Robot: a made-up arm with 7 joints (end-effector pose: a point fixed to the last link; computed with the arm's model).
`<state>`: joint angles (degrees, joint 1 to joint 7).
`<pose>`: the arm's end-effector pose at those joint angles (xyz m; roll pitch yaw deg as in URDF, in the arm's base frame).
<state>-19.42 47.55 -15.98 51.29 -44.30 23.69 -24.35</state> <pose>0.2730 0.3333 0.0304 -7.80 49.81 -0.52</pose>
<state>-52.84 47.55 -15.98 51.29 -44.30 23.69 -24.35</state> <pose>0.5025 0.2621 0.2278 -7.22 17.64 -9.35</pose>
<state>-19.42 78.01 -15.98 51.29 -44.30 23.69 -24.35</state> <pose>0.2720 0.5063 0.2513 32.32 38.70 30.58</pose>
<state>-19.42 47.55 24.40 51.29 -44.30 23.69 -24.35</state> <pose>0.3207 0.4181 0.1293 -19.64 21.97 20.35</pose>
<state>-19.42 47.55 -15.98 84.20 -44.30 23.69 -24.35</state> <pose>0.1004 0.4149 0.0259 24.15 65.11 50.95</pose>
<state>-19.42 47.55 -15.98 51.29 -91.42 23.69 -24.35</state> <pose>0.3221 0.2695 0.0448 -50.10 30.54 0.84</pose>
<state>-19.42 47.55 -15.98 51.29 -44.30 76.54 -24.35</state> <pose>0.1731 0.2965 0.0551 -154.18 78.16 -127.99</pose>
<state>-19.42 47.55 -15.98 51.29 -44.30 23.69 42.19</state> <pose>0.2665 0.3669 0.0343 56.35 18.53 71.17</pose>
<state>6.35 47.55 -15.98 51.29 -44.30 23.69 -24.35</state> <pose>0.0382 0.3630 -0.0164 3.10 74.19 16.32</pose>
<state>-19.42 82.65 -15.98 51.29 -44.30 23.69 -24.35</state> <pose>0.2703 0.5215 0.2917 36.93 35.88 33.73</pose>
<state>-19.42 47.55 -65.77 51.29 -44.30 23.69 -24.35</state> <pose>0.1203 0.2984 -0.0337 -56.39 83.22 -82.25</pose>
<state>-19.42 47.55 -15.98 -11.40 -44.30 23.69 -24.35</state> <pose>0.4017 0.0646 0.2152 -7.55 7.69 -47.93</pose>
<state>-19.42 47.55 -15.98 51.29 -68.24 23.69 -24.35</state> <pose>0.2945 0.2967 0.0311 -30.73 39.89 -2.13</pose>
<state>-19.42 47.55 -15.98 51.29 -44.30 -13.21 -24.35</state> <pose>0.3401 0.3406 0.0689 5.35 16.20 -4.09</pose>
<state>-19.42 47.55 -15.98 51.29 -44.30 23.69 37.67</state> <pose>0.2674 0.3651 0.0329 54.30 22.13 68.51</pose>
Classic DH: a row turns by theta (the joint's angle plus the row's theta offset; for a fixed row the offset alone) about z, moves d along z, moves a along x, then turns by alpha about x. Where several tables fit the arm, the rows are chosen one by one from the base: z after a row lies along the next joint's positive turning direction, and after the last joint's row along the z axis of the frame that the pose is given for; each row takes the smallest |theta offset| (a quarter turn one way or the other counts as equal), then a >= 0, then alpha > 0; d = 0 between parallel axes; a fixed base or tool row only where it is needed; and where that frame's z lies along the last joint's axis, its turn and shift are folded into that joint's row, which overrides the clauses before.
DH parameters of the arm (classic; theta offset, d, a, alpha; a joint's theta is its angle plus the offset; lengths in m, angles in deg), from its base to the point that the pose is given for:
base (fixed): -4.07 0.4436 0.0244 -74.51
joint 1: -75.12 0.034 -0.0111 -90
joint 2: 74 0.0307 -0.035 90
joint 3: 90 -0.231 0.0199 -90
joint 4: -90 0.002 0.002 -90
joint 5: 0 0.2351 -0.0255 90
joint 6: 90 0.003 0.0968 90
joint 7: 90 0.0856 -0.011 -14.33
tool (fixed): -89.99 -0.119 0 0

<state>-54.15 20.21 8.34 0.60 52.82 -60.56 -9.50</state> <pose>0.4525 0.0190 0.5372 123.08 -17.18 -91.06</pose>
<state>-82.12 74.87 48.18 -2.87 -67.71 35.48 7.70</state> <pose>0.1387 0.2528 0.8620 -89.34 -79.14 80.49</pose>
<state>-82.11 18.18 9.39 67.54 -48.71 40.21 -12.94</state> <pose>0.5850 -0.0136 0.3412 -49.13 9.15 -25.00</pose>
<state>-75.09 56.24 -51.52 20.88 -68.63 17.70 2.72</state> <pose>0.5321 0.0482 0.3736 9.20 0.51 -21.59</pose>
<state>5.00 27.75 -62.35 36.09 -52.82 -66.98 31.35</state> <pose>0.1023 0.0428 -0.0372 -9.38 7.51 17.38</pose>
